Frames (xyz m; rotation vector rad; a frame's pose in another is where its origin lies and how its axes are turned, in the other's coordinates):
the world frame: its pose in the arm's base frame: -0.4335 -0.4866 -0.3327 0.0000 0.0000 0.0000
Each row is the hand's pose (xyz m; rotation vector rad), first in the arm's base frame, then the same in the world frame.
Working: the arm's base frame: its pose in the world frame: 0.4335 0.4866 0.3327 0.0000 0.0000 0.0000

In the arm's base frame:
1: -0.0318 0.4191 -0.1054 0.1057 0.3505 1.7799
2: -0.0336 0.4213 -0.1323 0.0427 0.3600 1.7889
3: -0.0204 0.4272 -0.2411 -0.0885 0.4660 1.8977
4: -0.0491 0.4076 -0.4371 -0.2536 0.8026 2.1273
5: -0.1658 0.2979 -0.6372 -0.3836 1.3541 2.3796
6: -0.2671 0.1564 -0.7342 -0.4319 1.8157 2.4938
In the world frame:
1: 0.4017 0.9057 0.2273 0.1057 0.3505 1.7799
2: 0.3999 0.9079 0.2004 0.0427 0.3600 1.7889
3: 0.4131 0.9138 0.0916 -0.0885 0.4660 1.8977
4: 0.3844 0.8942 -0.1044 -0.2536 0.8026 2.1273
5: 0.2677 0.7845 -0.3045 -0.3836 1.3541 2.3796
6: 0.1664 0.6430 -0.4015 -0.4319 1.8157 2.4938

